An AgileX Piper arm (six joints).
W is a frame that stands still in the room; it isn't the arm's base.
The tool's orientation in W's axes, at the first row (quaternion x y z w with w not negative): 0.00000 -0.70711 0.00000 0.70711
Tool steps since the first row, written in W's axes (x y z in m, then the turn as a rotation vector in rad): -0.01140 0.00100 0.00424 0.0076 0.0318 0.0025; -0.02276 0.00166 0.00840 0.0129 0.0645 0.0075; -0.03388 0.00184 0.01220 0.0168 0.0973 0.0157; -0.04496 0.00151 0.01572 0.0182 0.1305 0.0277
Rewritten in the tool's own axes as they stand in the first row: 0.00424 0.00100 0.01140 0.0025 0.0318 -0.0076; 0.00840 0.00166 0.02276 0.0075 0.0645 -0.0129; 0.01220 0.00184 0.03388 0.0157 0.0973 -0.0168; 0.01572 0.00151 0.04496 0.0277 0.1305 -0.0182
